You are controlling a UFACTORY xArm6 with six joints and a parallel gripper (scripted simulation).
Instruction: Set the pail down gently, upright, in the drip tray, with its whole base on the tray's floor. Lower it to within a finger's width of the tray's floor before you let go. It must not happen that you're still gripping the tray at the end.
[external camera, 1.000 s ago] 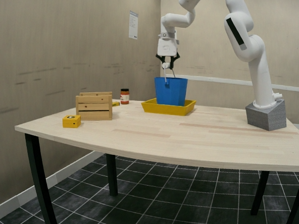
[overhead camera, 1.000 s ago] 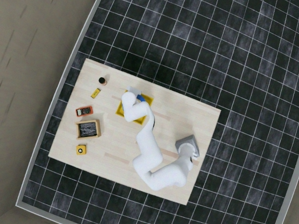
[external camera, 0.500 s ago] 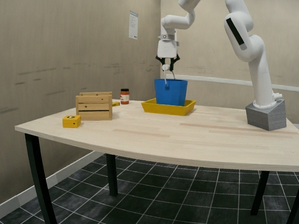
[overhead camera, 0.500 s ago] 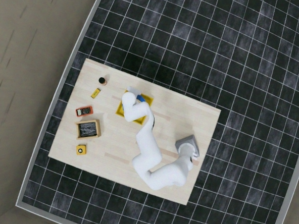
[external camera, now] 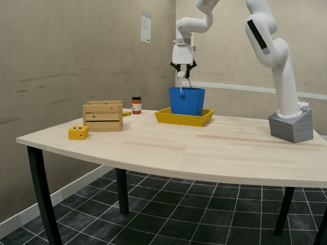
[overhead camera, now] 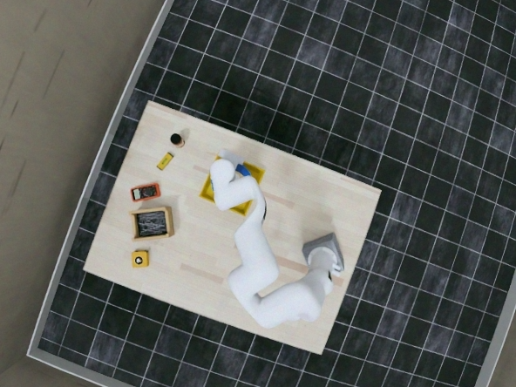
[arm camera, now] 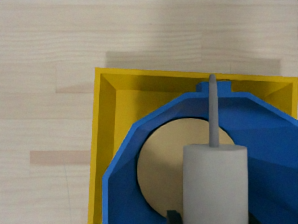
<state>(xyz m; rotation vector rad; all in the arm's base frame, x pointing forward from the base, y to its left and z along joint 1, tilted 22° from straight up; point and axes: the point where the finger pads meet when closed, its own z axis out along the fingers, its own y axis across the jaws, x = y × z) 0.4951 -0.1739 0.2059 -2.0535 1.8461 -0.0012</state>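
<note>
Now: the wire handle 30 mm below my hand and 10 mm behind it. Also, from my hand: blue pail: 90 mm below, 10 mm behind; then jar: 300 mm ahead, 180 mm below, 50 mm to the right; then yellow drip tray: 210 mm below, 20 mm behind.
</note>
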